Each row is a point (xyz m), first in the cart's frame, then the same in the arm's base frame.
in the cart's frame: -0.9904 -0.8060 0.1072
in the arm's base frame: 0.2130 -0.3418 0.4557
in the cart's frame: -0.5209 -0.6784 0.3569
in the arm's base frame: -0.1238 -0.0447 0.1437
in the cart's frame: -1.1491 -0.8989 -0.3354
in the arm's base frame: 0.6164 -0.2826 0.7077
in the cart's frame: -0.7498 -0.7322 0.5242
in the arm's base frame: -0.2048 -0.3144 0.2069
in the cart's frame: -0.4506 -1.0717 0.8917
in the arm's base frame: -0.7518 -0.1612 0.3377
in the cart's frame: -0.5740 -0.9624 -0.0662
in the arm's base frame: 0.1551 0.1248 0.5386
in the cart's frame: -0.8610 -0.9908 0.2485
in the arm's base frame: -0.0223 -0.2632 0.5523
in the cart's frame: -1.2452 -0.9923 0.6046
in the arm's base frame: -0.1905 -0.7593 0.5552
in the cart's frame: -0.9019 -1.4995 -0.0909
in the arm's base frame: 0.0985 -0.0903 1.1278
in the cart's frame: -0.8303 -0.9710 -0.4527
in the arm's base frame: 0.5762 0.0620 0.7229
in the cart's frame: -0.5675 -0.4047 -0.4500
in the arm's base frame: 0.6858 0.2246 0.1301
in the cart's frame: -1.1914 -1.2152 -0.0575
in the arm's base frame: 0.2776 -0.3995 0.9326
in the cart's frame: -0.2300 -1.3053 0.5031
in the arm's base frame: -0.5826 0.2320 0.6041
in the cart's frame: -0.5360 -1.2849 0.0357
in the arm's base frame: -0.0636 0.1558 0.7975
